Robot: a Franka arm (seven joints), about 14 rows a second.
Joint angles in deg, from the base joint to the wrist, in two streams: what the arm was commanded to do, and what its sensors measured. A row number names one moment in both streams.
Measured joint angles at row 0: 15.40, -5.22, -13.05, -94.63, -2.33, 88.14, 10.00
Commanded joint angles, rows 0 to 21: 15.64, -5.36, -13.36, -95.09, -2.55, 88.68, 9.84; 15.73, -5.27, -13.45, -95.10, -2.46, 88.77, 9.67; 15.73, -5.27, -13.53, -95.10, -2.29, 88.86, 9.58; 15.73, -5.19, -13.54, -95.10, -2.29, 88.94, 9.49; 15.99, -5.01, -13.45, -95.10, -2.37, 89.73, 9.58; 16.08, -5.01, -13.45, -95.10, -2.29, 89.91, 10.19; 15.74, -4.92, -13.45, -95.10, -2.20, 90.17, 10.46; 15.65, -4.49, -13.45, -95.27, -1.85, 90.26, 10.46; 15.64, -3.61, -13.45, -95.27, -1.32, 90.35, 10.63; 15.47, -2.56, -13.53, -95.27, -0.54, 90.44, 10.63; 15.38, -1.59, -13.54, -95.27, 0.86, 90.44, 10.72; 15.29, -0.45, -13.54, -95.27, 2.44, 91.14, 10.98; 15.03, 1.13, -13.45, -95.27, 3.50, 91.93, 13.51; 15.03, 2.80, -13.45, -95.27, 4.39, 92.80, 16.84; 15.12, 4.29, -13.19, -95.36, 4.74, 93.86, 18.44; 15.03, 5.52, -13.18, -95.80, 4.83, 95.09, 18.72; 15.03, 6.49, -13.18, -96.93, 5.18, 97.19, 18.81; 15.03, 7.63, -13.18, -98.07, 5.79, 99.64, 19.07; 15.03, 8.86, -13.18, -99.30, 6.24, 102.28, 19.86; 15.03, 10.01, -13.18, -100.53, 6.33, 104.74, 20.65; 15.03, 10.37, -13.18, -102.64, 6.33, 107.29, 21.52; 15.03, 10.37, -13.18, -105.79, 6.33, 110.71, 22.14
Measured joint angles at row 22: 15.38, 10.99, -13.37, -100.72, 5.52, 105.62, 20.15
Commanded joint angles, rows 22 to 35: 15.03, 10.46, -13.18, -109.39, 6.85, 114.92, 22.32; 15.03, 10.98, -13.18, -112.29, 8.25, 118.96, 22.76; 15.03, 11.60, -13.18, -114.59, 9.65, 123.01, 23.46; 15.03, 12.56, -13.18, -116.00, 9.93, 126.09, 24.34; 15.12, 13.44, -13.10, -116.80, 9.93, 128.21, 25.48; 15.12, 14.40, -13.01, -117.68, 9.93, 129.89, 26.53; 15.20, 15.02, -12.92, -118.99, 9.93, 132.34, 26.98; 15.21, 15.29, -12.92, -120.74, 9.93, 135.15, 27.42; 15.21, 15.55, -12.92, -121.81, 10.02, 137.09, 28.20; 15.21, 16.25, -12.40, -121.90, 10.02, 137.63, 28.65; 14.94, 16.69, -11.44, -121.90, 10.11, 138.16, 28.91; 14.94, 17.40, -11.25, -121.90, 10.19, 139.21, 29.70; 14.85, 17.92, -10.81, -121.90, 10.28, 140.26, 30.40; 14.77, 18.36, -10.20, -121.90, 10.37, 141.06, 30.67
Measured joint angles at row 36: 15.34, 17.93, -11.55, -121.40, 9.57, 138.92, 29.09
